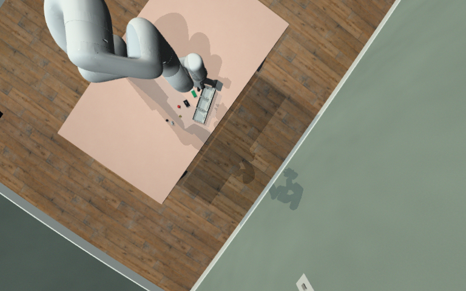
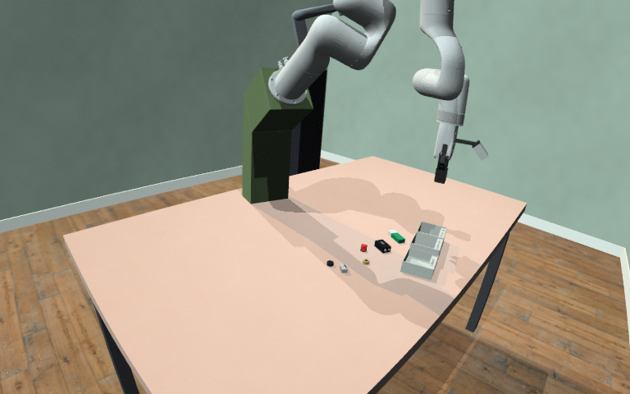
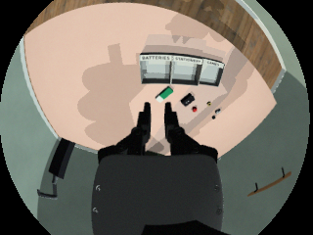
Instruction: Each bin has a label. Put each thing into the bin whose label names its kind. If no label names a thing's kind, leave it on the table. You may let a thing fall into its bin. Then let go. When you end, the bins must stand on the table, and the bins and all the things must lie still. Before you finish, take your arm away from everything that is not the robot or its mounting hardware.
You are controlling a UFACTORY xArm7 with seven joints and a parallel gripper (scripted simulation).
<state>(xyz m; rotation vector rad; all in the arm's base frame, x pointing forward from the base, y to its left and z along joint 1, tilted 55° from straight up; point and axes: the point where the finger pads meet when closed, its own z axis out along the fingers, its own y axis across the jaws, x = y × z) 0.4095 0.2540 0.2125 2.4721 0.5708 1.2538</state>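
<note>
My gripper is now 90 mm past the red die, 200 mm to the left of it and 210 mm above it. The rest, counted from my hand: black block: 60 mm behind, 150 mm to the right, 210 mm below; then green thing: 90 mm behind, 50 mm to the right, 210 mm below; then three-part bin: 30 mm ahead, 70 mm to the right, 200 mm below.
</note>
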